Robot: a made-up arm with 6 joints.
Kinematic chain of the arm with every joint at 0, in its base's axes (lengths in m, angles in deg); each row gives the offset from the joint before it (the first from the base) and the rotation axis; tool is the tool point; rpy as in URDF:
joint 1: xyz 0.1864 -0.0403 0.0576 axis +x
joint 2: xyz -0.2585 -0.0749 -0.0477 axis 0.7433 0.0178 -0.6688
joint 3: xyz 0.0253 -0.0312 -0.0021 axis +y
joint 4: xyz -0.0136 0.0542 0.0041 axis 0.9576 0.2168 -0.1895
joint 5: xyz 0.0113 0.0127 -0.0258 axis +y
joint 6: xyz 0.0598 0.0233 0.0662 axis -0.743 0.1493 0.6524
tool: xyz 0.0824 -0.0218 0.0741 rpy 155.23 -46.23 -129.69
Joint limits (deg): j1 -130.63..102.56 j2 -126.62..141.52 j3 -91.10..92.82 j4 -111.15..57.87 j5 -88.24..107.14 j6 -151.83..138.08
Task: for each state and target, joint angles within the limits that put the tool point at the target. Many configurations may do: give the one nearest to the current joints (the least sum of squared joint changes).
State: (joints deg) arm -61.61 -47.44 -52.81 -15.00 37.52 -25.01
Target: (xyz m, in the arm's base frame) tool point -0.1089 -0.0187 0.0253
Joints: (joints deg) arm -77.30 -82.48 -52.19 -30.47 18.98 -61.74
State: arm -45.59 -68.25 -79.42 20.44 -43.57 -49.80
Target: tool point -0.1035 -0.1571 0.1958
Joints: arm -50.92 -64.28 -87.14 15.70 -55.84 -37.33
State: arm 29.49 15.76 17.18 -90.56 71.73 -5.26
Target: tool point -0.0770 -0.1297 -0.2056
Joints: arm 7.57 24.37 56.60 -60.99 107.14 0.46
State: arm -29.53 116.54 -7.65 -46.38 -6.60 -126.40
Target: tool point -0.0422 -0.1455 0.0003
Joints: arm -18.76 114.77 -18.83 -44.14 -15.14 -151.73
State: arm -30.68 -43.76 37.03 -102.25 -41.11 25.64
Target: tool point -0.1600 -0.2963 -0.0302
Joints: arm -32.30 -100.89 37.81 -95.36 -22.84 31.46
